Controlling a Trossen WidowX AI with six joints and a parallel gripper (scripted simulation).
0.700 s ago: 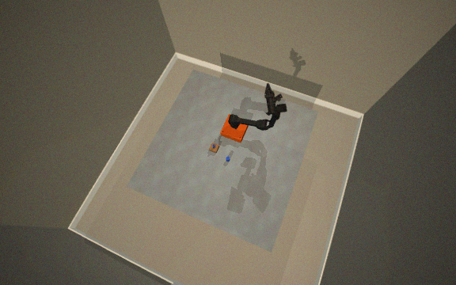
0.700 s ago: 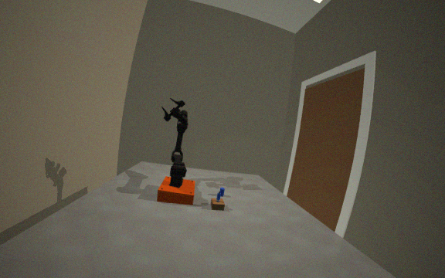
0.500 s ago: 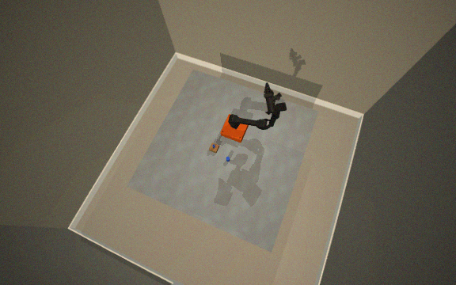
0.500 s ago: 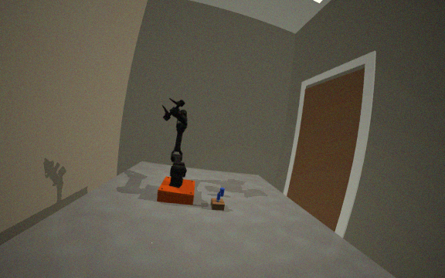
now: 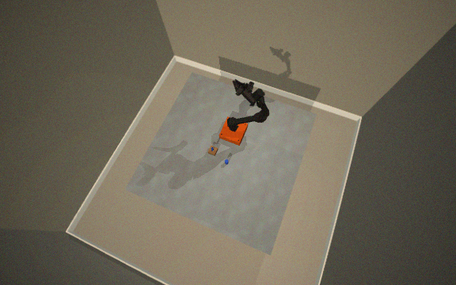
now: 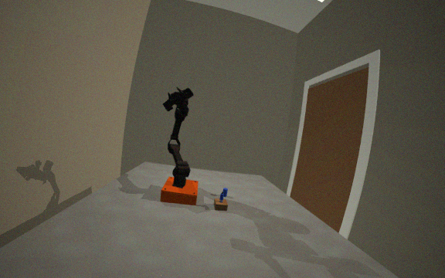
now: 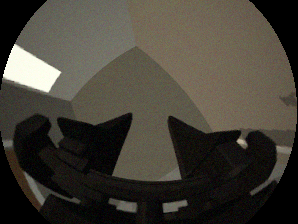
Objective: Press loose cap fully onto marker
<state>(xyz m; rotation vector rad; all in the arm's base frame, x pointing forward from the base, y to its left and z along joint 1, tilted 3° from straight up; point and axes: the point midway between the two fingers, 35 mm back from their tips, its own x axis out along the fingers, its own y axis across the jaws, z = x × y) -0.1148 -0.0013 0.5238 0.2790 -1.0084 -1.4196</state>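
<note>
The blue cap lies 380 mm ahead of my gripper tip, 160 mm to the left of it and 590 mm below it. Also, from my gripper tip: brown holder block 360 mm ahead, 590 mm below.
</note>
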